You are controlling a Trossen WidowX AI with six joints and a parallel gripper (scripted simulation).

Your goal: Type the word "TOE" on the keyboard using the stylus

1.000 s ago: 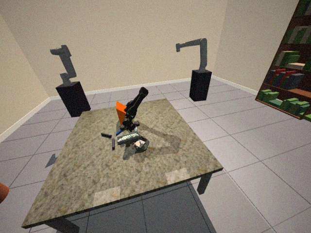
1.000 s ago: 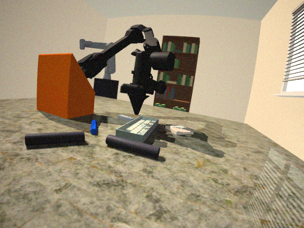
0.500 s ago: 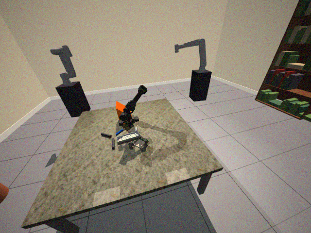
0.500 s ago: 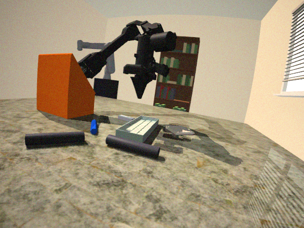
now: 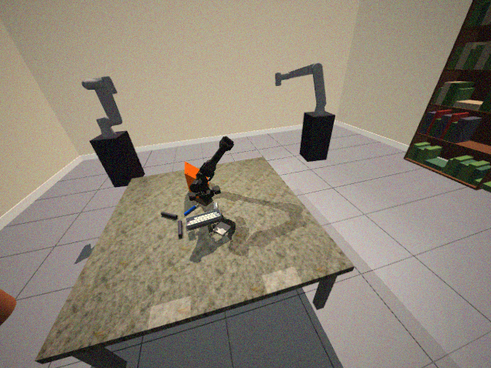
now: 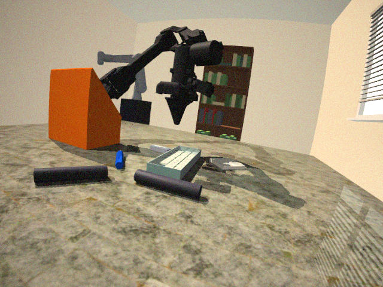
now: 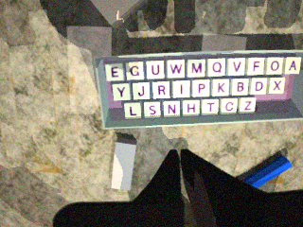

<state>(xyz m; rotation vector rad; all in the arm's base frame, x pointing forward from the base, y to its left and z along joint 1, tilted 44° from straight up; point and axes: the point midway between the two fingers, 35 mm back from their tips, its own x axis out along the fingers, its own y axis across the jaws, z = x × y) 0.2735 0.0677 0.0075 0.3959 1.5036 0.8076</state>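
My gripper tip is 9 cm past the stylus, 11 cm to the left of it and 9 cm above it. Also, from my gripper tip: grey slab 7 cm behind, 4 cm to the left, 9 cm below; white pad 14 cm ahead, 8 cm to the left, 9 cm below.
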